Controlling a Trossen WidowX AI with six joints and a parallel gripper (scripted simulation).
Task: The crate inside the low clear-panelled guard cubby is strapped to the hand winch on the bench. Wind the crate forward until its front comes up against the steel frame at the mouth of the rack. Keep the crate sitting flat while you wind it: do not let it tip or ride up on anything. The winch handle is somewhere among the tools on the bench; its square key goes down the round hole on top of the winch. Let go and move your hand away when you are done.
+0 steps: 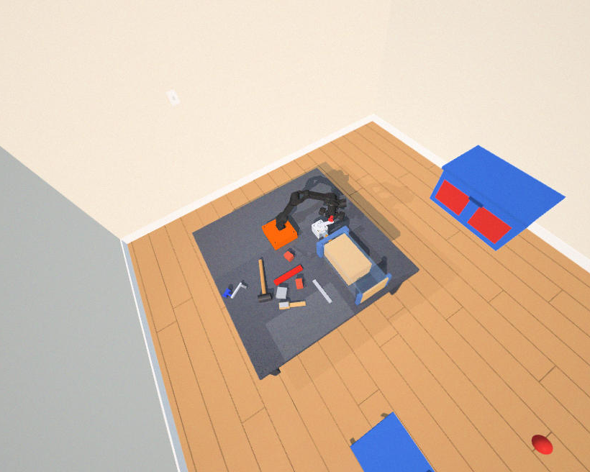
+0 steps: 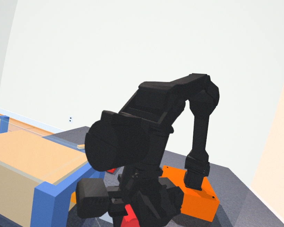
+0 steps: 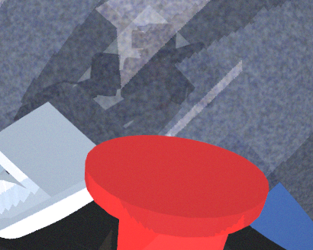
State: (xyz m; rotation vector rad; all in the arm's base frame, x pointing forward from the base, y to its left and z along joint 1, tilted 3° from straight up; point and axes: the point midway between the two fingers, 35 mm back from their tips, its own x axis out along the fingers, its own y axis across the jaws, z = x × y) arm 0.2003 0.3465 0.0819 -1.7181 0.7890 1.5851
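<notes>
The winch handle is 4 cm to the right of my gripper tip, 1 cm below it and 1 cm behind it. Also, from my gripper tip: blue frame (13 cm ahead, 10 cm to the right, 1 cm below); then white winch (11 cm to the right, 8 cm below, 4 cm behind); then red knob (2 cm above).
</notes>
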